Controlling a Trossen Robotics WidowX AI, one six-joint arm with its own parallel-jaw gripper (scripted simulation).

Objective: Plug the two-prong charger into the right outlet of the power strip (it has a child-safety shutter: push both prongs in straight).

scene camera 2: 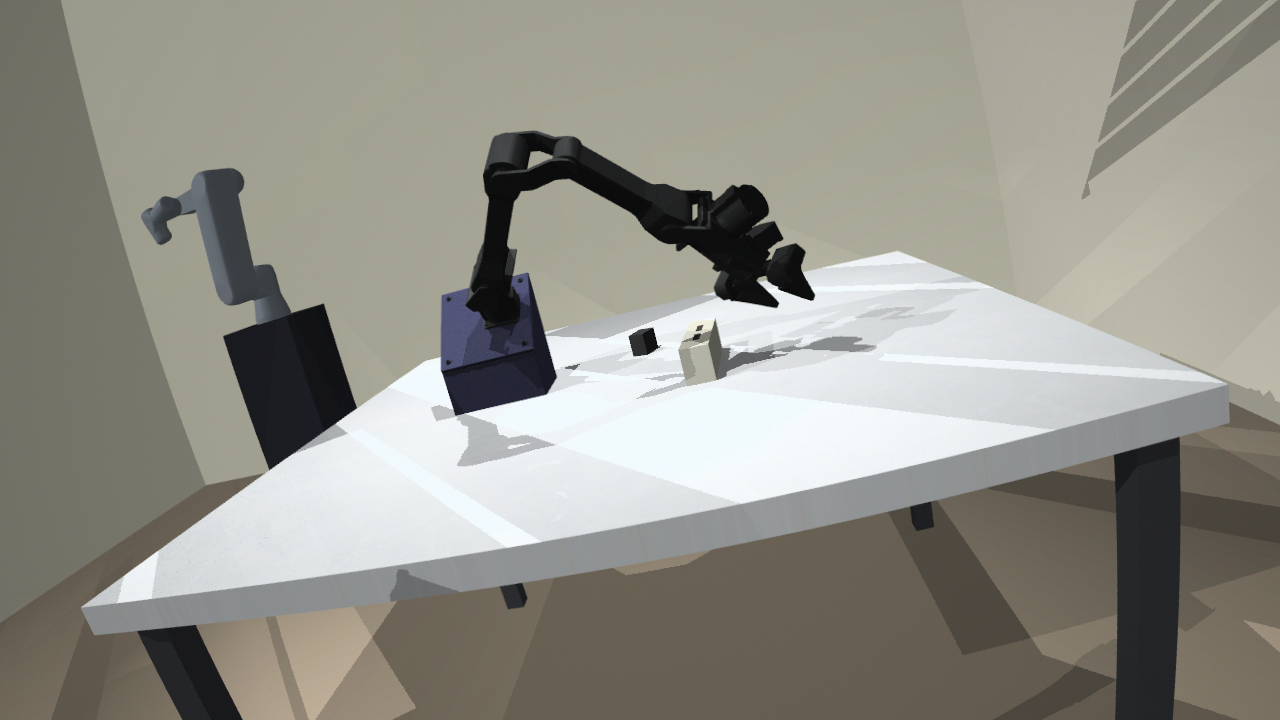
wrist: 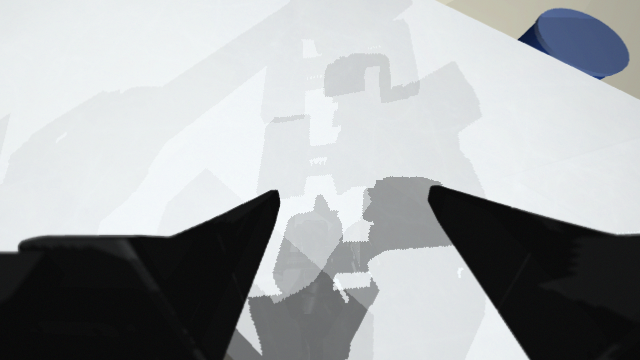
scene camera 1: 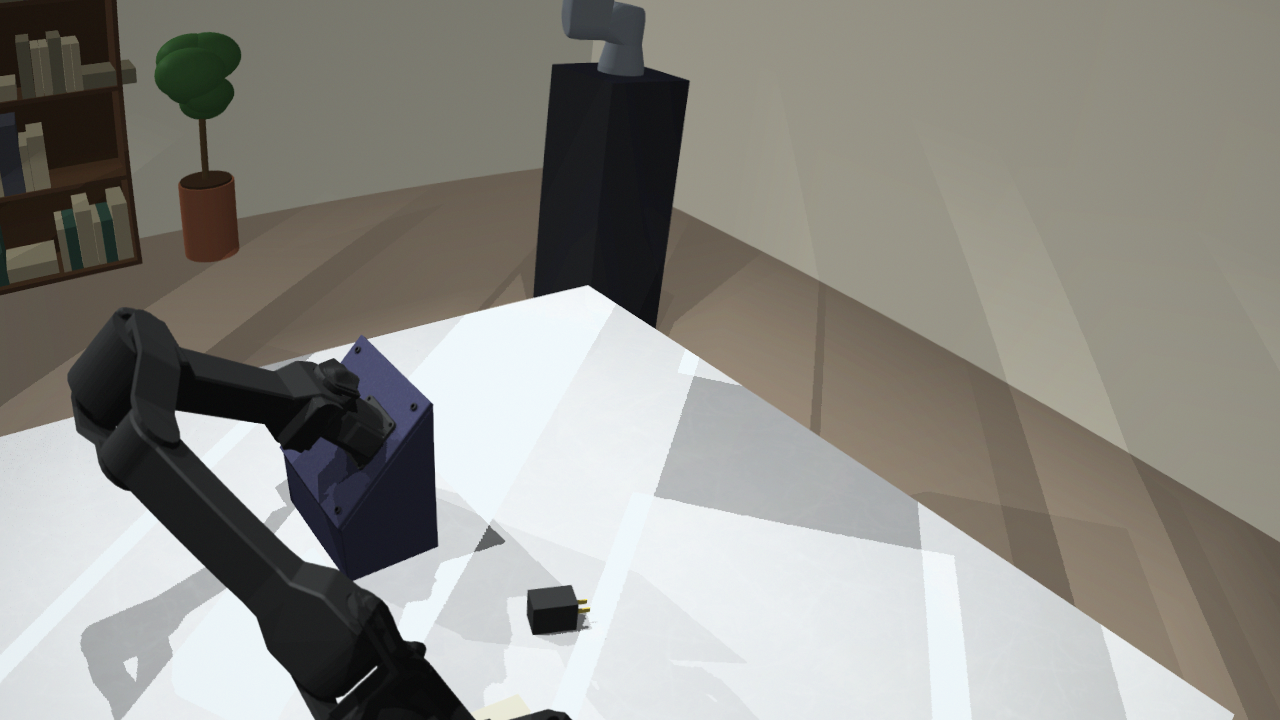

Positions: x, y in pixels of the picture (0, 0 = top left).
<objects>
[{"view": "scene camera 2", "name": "my gripper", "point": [795, 302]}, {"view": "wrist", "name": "my gripper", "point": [351, 194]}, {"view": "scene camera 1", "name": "black two-prong charger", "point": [552, 609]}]
</objects>
